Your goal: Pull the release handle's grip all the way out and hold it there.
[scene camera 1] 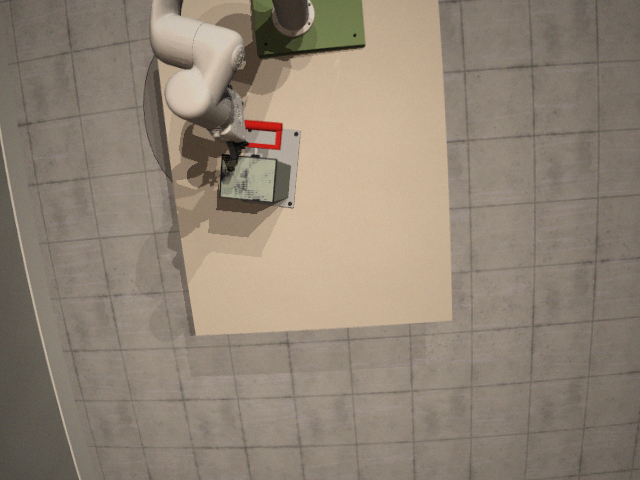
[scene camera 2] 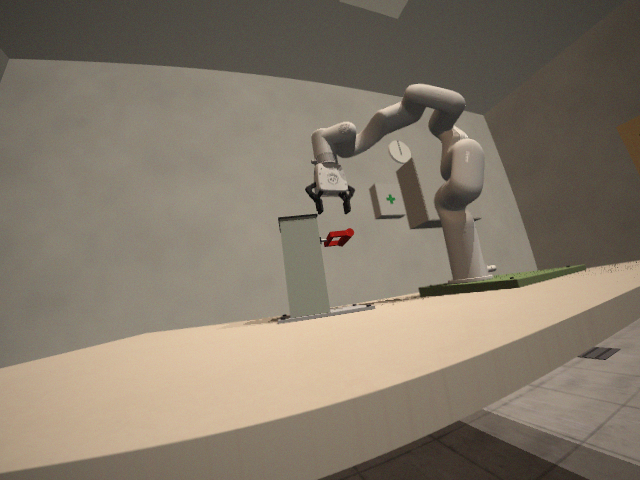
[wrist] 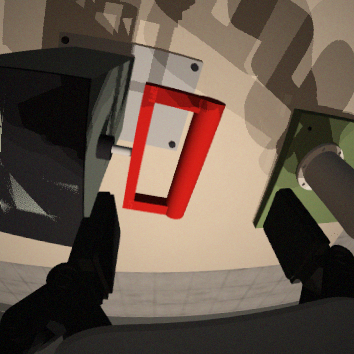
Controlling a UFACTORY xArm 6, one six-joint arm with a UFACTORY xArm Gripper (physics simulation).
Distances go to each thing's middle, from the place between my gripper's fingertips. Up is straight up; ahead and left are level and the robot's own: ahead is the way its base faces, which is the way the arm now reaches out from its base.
I see the grey base plate (scene camera 1: 290, 142) 29 cm below my hand, 8 cm ahead of it and 1 cm to the left of it.
